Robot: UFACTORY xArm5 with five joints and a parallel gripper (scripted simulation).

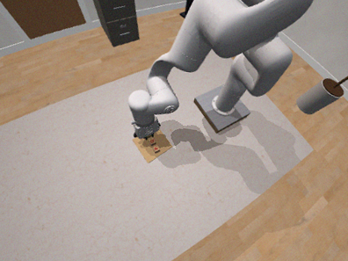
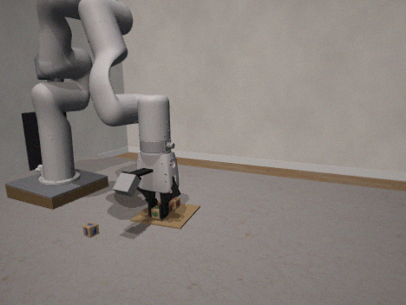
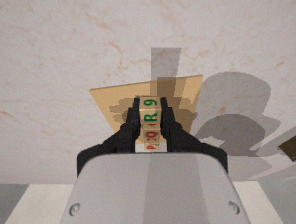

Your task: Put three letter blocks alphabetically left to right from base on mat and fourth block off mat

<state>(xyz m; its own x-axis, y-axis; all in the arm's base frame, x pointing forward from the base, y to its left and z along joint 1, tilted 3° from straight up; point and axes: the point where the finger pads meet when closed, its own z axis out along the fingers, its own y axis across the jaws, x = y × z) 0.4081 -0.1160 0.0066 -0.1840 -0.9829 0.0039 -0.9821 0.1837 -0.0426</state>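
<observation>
My gripper is now 40 mm to the right of the tan mat, 30 mm above it and 10 mm short of it. Also, from my hand: blue-lettered block 120 mm behind, 110 mm to the right, 20 mm below.
</observation>
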